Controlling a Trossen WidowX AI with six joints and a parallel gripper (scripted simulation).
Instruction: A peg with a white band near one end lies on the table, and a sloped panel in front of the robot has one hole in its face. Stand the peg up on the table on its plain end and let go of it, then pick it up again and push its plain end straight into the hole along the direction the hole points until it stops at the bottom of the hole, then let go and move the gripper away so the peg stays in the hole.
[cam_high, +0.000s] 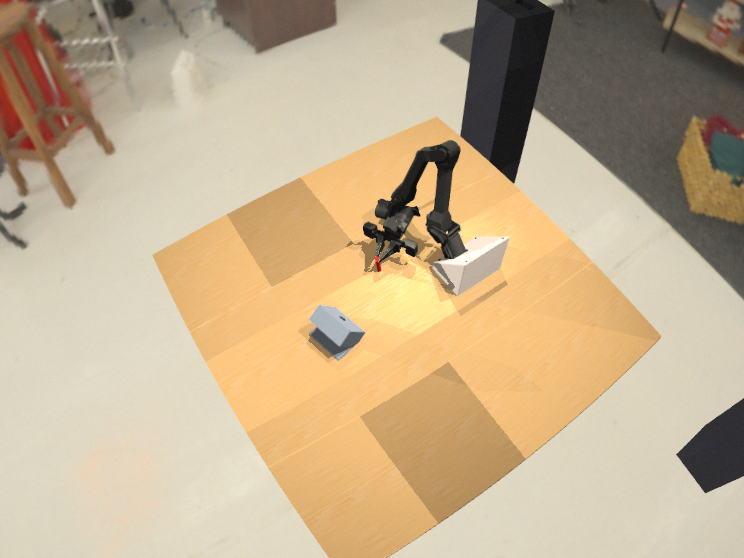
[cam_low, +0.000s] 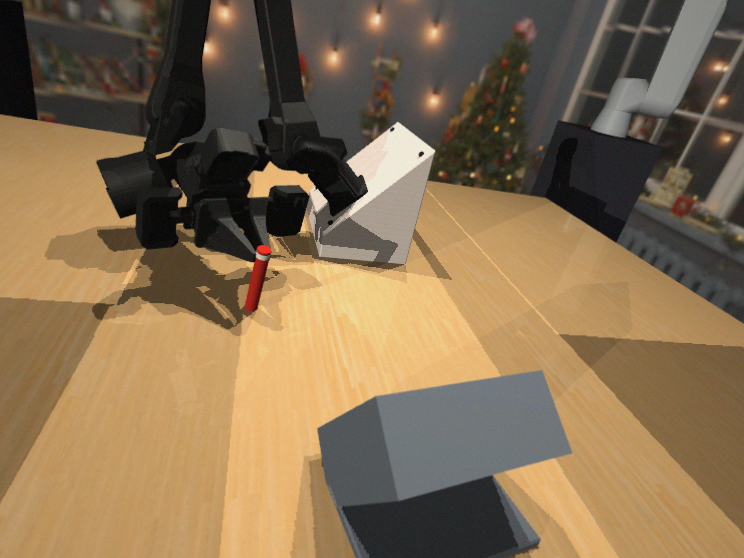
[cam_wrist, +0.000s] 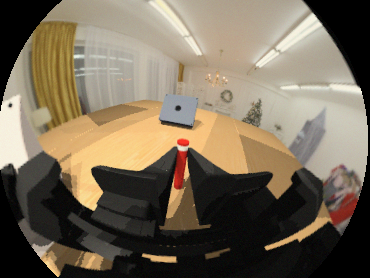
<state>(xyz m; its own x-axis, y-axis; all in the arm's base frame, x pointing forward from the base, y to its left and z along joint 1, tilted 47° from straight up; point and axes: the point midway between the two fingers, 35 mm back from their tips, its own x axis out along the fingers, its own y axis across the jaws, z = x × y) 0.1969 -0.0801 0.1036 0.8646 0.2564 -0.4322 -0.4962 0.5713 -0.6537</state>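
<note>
Now: the red peg 10 mm below my gripper tip. Also, from my gripper tip: grey sloped panel (220 mm ahead, 130 mm to the left, 20 mm below).
</note>
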